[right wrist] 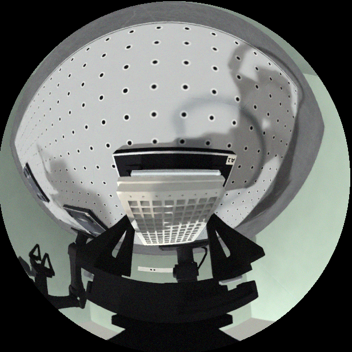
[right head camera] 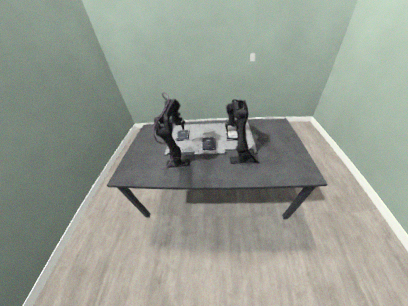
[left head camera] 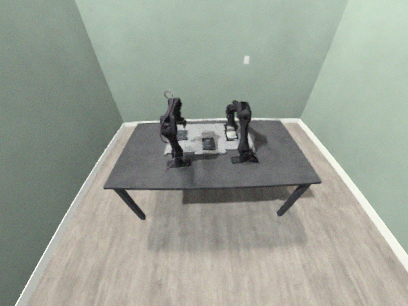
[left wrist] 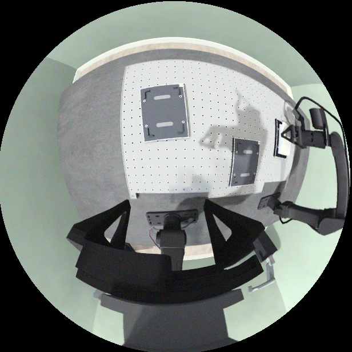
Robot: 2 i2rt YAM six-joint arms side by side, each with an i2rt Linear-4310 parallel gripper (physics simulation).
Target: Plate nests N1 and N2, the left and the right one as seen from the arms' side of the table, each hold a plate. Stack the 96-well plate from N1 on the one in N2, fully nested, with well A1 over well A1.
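Frame: origin at the left arm's base, x ahead, y left, z up, level; millimetres.
Seen in the pictures: left gripper, between the fingertips: (right head camera: 177,129) (left head camera: 178,129); right gripper, between the fingertips: (right head camera: 231,131) (left head camera: 230,132); left arm's base, origin of its link: (right head camera: 178,163) (left head camera: 179,163); right arm's base, origin of its link: (right head camera: 241,159) (left head camera: 242,159).
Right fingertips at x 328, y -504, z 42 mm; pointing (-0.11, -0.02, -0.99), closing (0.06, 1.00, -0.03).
Note:
Offsets run from my right fingertips to a thing's top centre. Level surfaces: height alone.
My right gripper (right wrist: 170,213) (left wrist: 285,137) is shut on the beige 96-well plate (right wrist: 172,205), gripping it by its sides. The held plate is above a white plate (right wrist: 175,173), of which a thin strip shows past its far edge; whether they touch cannot be told. The white plate sits in a black nest (right wrist: 122,164) with an A1 label at its far right corner in the right wrist view. Well A1 of neither plate can be made out. My left gripper (left wrist: 166,204) (right wrist: 41,248) is open and empty, raised over the picture's left side in the head views.
A dark nest without a plate {41 mm ahead, 495 mm left, 12 mm down} (left wrist: 164,114) (right head camera: 183,135) lies at the left of the perforated board (left wrist: 205,80). Another dark nest without a plate {120 mm back, 236 mm left, 12 mm down} (left wrist: 245,163) (left head camera: 208,143) lies nearer the arm bases, in the middle. The board rests on the dark table {42 mm down} (left head camera: 150,175).

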